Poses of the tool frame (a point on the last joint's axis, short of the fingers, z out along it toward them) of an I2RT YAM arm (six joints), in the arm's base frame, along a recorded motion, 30 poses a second.
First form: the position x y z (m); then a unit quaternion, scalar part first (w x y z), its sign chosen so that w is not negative.
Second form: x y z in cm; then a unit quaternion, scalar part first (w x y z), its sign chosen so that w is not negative. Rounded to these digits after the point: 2 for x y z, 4 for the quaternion.
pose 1, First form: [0.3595 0.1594 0.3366 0.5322 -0.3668 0.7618 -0.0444]
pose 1, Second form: [35.95 15.94 33.66 0.5322 -0.3668 0.7618 -0.0444]
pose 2, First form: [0.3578 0.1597 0.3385 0.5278 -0.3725 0.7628 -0.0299]
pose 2, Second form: [35.78 15.97 33.85 0.5278 -0.3725 0.7628 -0.0299]
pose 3, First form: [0.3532 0.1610 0.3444 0.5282 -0.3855 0.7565 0.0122]
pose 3, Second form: [35.32 16.10 34.44 0.5282 -0.3855 0.7565 0.0122]
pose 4, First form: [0.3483 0.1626 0.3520 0.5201 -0.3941 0.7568 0.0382]
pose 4, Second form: [34.83 16.26 35.20 0.5201 -0.3941 0.7568 0.0382]
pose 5, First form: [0.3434 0.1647 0.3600 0.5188 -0.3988 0.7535 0.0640]
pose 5, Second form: [34.34 16.47 36.00 0.5188 -0.3988 0.7535 0.0640]
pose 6, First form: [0.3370 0.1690 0.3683 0.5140 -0.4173 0.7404 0.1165]
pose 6, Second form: [33.70 16.90 36.83 0.5140 -0.4173 0.7404 0.1165]
